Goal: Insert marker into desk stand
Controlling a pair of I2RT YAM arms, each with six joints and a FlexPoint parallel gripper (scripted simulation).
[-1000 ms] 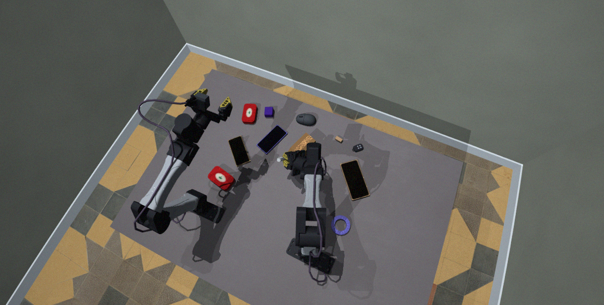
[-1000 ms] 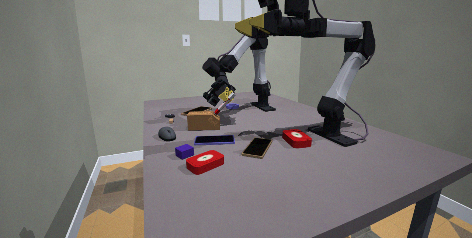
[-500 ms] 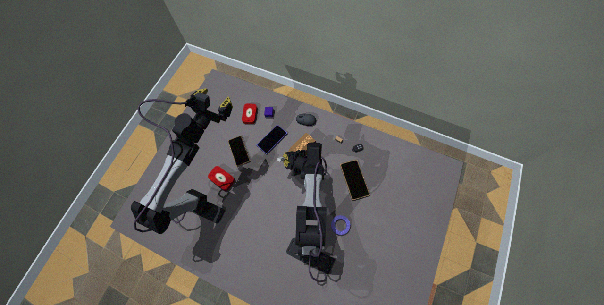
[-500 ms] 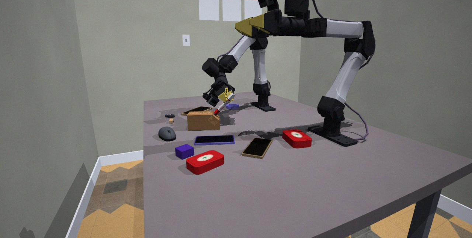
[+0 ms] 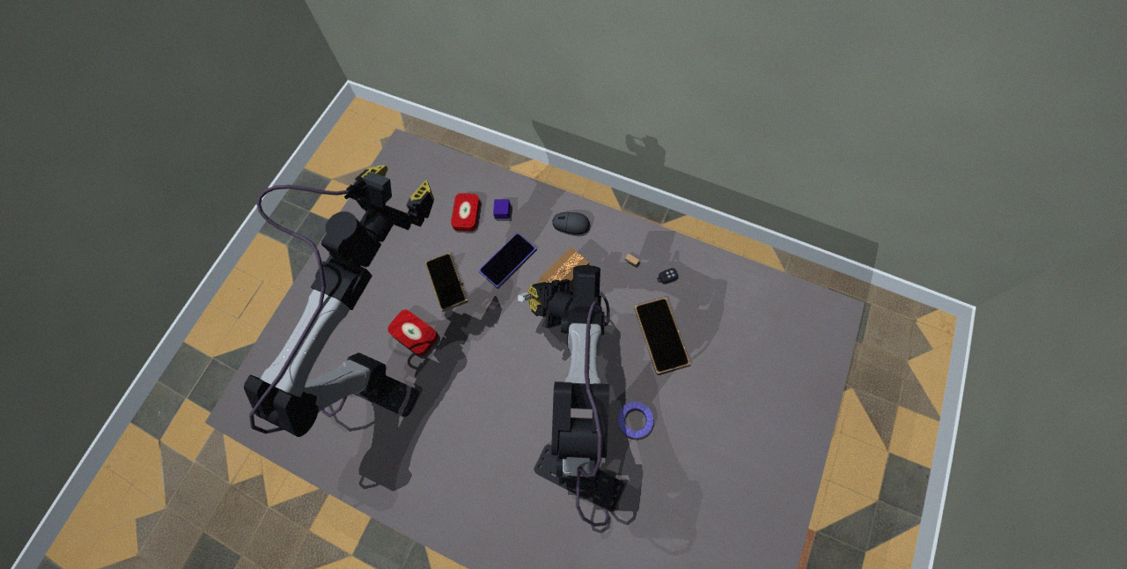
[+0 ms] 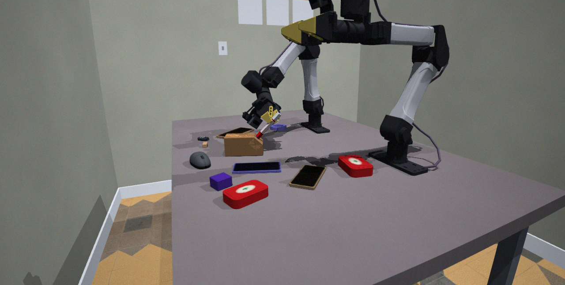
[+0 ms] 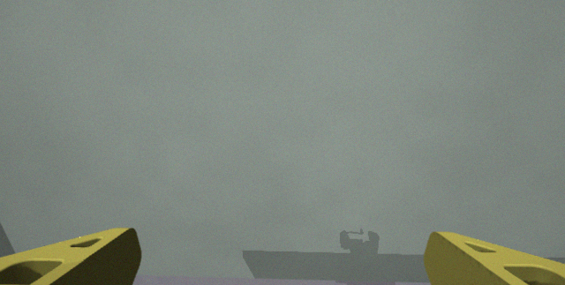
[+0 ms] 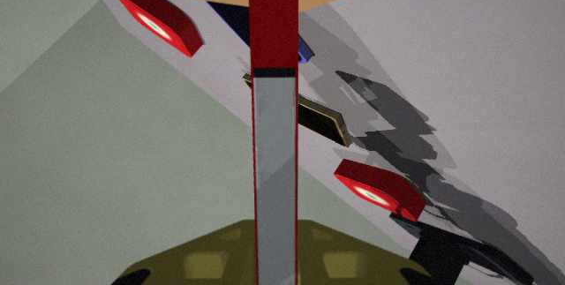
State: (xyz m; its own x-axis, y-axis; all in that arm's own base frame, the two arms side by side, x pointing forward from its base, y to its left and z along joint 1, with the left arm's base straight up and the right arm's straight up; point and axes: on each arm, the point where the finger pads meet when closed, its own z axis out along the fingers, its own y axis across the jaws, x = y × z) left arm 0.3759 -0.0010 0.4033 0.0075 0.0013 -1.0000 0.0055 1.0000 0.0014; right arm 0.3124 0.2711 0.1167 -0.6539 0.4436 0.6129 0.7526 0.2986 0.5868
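Note:
My right gripper is now 9 cm short of the brown desk stand, 3 cm to the left of it and 8 cm above it. The rest, counted from my right hand: marker 1 cm ahead, 1 cm below; mouse 26 cm ahead, 2 cm to the left, 10 cm below; phone 6 cm ahead, 32 cm to the right, 11 cm below.

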